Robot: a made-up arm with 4 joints. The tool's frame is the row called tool. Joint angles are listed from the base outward.
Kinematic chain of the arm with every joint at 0, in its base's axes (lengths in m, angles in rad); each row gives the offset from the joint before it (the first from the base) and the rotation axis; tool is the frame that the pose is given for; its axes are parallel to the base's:
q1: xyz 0 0 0.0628 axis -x
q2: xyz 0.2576 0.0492 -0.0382 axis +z
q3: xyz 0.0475 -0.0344 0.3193 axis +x
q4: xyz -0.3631 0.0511 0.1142 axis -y
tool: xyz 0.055 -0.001 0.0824
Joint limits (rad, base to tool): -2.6..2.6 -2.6..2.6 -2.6..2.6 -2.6..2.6
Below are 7 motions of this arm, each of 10 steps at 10 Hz.
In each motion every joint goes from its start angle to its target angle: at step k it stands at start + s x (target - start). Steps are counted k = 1, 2, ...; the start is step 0. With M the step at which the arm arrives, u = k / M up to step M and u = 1 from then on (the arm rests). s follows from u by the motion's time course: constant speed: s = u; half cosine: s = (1 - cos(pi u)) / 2; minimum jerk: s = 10 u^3 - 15 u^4 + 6 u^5.
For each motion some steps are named. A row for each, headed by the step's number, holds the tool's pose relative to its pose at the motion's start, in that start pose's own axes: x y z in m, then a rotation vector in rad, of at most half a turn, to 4 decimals.
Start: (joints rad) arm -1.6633 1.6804 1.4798 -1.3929
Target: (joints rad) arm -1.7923 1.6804 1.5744 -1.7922
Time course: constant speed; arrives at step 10
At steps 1, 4, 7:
1: 0.0027 -0.0028 -0.0065 -0.0114 0.0388 0.0100
4: 0.0102 -0.0114 -0.0266 -0.0478 0.1560 0.0371
7: 0.0170 -0.0207 -0.0473 -0.0877 0.2741 0.0599

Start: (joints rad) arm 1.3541 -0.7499 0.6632 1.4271
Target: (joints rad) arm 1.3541 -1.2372 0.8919 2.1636
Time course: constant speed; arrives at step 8
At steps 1, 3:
1: -0.0221 0.0141 0.0085 -0.0445 -0.1302 -0.0331
3: -0.0685 0.0456 0.0180 -0.1394 -0.3942 -0.0868

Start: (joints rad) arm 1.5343 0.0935 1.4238 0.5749
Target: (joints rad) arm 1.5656 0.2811 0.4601 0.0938
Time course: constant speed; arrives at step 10
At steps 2, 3, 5, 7, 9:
2: 0.0124 0.0398 -0.0143 -0.1679 0.1325 0.1073
3: 0.0161 0.0583 -0.0241 -0.2545 0.1977 0.1573
5: 0.0185 0.0915 -0.0485 -0.4335 0.3241 0.2496
7: 0.0145 0.1179 -0.0774 -0.6201 0.4431 0.3320
9: 0.0048 0.1361 -0.1089 -0.8145 0.5519 0.4040

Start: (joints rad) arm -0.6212 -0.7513 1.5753 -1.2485
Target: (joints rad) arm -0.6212 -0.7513 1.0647 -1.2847
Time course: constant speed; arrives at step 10
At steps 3, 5, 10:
3: 0.0091 0.0127 -0.0033 -0.0477 0.0108 -0.1456
5: 0.0161 0.0202 -0.0059 -0.0787 0.0180 -0.2429
10: 0.0364 0.0350 -0.0132 -0.1529 0.0354 -0.4872

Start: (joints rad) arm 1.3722 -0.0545 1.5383 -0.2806
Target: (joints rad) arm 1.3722 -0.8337 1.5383 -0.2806
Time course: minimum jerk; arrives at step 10
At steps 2, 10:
2: -0.0058 0.0004 -0.0132 0.0004 -0.0451 -0.0014
10: -0.0123 0.0075 -0.2422 0.0070 -0.7788 -0.0243

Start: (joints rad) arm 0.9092 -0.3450 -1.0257 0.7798
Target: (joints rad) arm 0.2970 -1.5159 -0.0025 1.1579
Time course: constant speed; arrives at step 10
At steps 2, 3, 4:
2: 0.0737 -0.0647 -0.0030 0.1429 0.1454 -0.2952
3: 0.1064 -0.1008 -0.0144 0.1943 0.2188 -0.4477
4: 0.1356 -0.1377 -0.0317 0.2304 0.2934 -0.6015

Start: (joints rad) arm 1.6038 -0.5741 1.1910 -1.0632
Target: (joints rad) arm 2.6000 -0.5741 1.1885 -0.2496
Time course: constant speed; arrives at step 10
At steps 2, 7, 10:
2: 0.0224 0.0051 -0.0576 -0.1771 -0.2023 -0.0838
7: 0.0840 -0.0294 -0.2092 -0.6784 -0.6874 -0.1653
10: 0.1220 -0.0885 -0.2950 -1.0107 -0.9464 -0.1187

